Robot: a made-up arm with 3 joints. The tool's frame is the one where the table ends. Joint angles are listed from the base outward.
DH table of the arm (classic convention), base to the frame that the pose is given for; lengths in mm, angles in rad. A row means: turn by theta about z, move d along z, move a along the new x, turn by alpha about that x. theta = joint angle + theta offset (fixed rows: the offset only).
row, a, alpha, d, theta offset
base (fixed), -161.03, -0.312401, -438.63, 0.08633
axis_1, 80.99, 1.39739, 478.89, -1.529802
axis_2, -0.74, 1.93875, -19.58, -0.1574
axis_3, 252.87, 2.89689, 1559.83, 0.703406
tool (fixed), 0, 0, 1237.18, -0.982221
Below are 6 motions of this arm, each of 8 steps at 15 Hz.
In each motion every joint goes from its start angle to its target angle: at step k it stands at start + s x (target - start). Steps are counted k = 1, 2, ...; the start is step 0. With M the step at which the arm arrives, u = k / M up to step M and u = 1 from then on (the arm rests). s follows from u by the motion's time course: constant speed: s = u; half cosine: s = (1 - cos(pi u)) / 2; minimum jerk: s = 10 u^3 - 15 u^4 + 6 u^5.
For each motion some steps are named. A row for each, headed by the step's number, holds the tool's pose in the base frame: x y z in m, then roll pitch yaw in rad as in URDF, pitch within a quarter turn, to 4 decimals.
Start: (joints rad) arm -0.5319 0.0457 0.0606
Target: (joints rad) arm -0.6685 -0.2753 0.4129
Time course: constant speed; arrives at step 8
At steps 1, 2, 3, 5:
1: -0.2410 -0.3949 -0.2416 -0.0894 0.1640 2.5108
2: -0.2583 -0.3770 -0.2650 -0.1488 0.1604 2.4433
3: -0.2738 -0.3569 -0.2882 -0.2076 0.1519 2.3763
5: -0.2994 -0.3108 -0.3331 -0.3221 0.1210 2.2455

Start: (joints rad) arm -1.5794 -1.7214 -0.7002
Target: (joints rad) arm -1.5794 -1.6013 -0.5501
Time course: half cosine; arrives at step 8
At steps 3, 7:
3: 0.0896 -0.2788 -0.1203 -1.9248 0.6205 1.3890
7: 0.0856 -0.2602 -0.1703 -1.8436 0.5466 1.4477

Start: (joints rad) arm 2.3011 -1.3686 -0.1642
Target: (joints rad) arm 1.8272 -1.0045 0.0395
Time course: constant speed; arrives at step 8
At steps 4, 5, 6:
4: -0.3539 0.0339 -0.4533 -1.5852 -0.4610 -1.0834
5: -0.3298 0.0416 -0.4660 -1.5239 -0.4844 -1.1539
6: -0.3046 0.0474 -0.4770 -1.4607 -0.5060 -1.2275

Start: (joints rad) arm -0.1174 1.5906 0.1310
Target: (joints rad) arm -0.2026 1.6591 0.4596
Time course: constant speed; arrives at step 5
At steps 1, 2, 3, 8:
1: 0.0087 -0.2146 0.4673 1.5372 0.1231 -2.9942
2: -0.0228 -0.2193 0.4750 1.5387 0.1896 -2.9996
3: -0.0545 -0.2232 0.4809 1.5409 0.2559 -3.0040
8: -0.1180 -0.2294 0.4873 1.5476 0.3878 -3.0091

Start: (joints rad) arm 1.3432 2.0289 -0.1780
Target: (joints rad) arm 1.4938 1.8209 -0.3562
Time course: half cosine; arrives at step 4
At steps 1, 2, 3, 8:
1: 0.1025 0.5619 0.2781 1.7101 -0.6253 -1.5172
2: 0.1107 0.5823 0.2418 1.6323 -0.6756 -1.4575
3: 0.1141 0.6025 0.2028 1.5476 -0.7254 -1.3858
8: 0.1140 0.6106 0.1860 1.5102 -0.7456 -1.3521

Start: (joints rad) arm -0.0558 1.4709 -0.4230
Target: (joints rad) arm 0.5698 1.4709 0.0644
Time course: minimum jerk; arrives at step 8
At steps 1, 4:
1: 0.2405 -0.1708 0.3221 1.5355 -0.4782 -2.9680
4: 0.2836 -0.0807 0.3418 1.4568 -0.3376 -2.6541

